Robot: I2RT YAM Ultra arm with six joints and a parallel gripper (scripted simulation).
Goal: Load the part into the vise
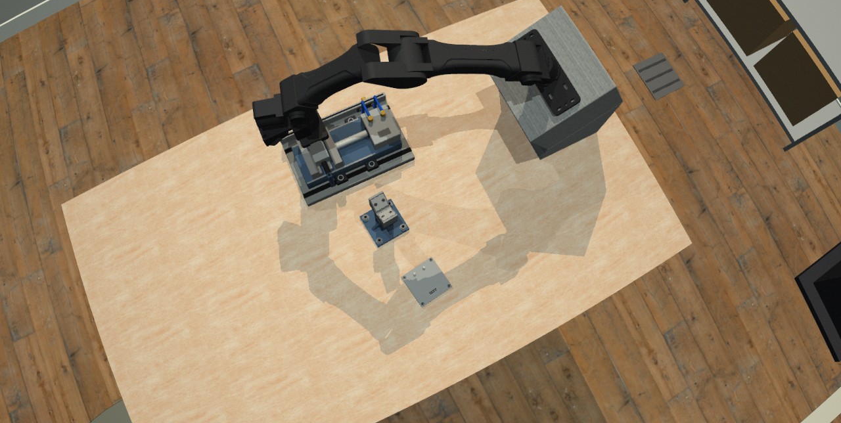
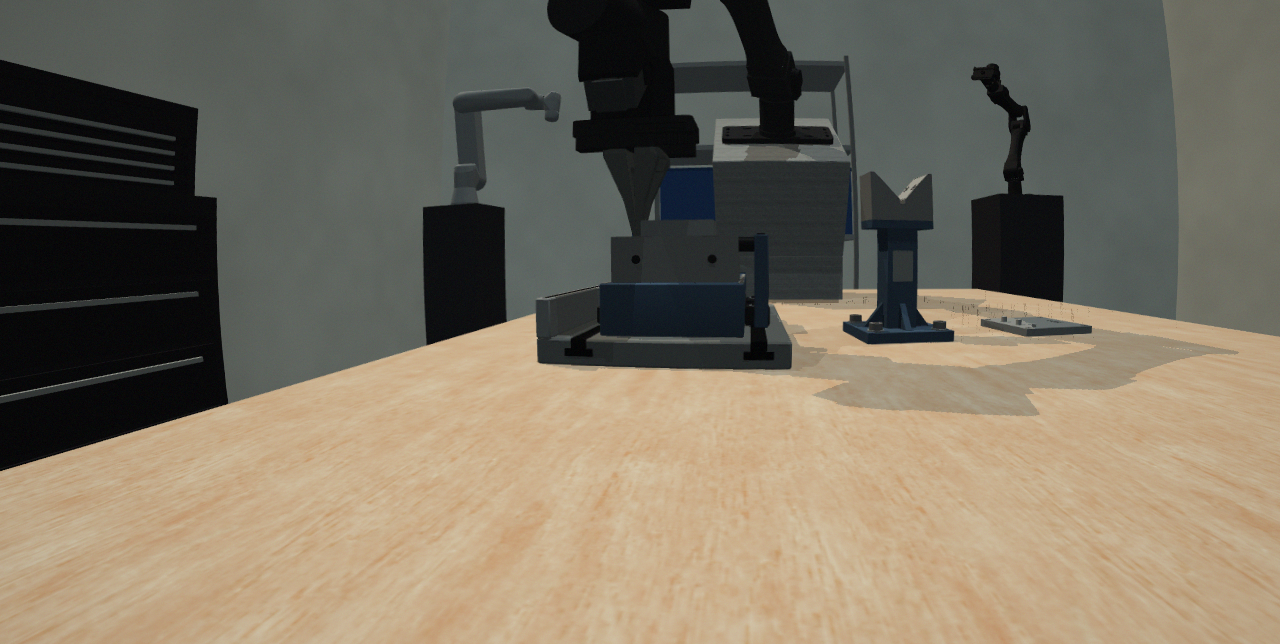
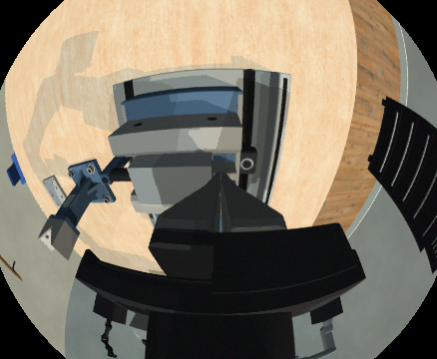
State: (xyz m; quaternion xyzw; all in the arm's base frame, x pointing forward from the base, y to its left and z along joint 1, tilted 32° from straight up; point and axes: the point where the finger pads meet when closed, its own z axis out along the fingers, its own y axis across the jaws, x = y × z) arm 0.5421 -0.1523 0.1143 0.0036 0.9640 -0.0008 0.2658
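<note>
The part is 4 cm to the left of my hand and 2 cm below it. Also, from my hand: work stop rod 8 cm to the left, 1 cm below; fixed jaw 4 cm to the left, 3 cm below, 3 cm ahead; vise 7 cm behind, 6 cm below, 4 cm to the left.
</note>
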